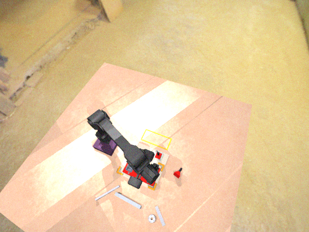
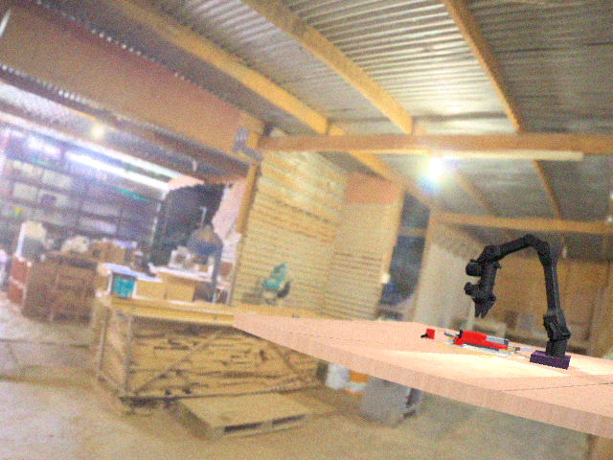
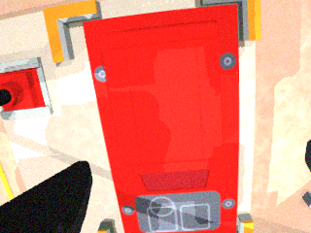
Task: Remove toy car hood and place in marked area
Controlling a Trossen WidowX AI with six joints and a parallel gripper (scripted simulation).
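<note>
Now: the red hood 10 mm ahead of my gripper tip, 10 mm to the left of it and 70 mm below it.
</note>
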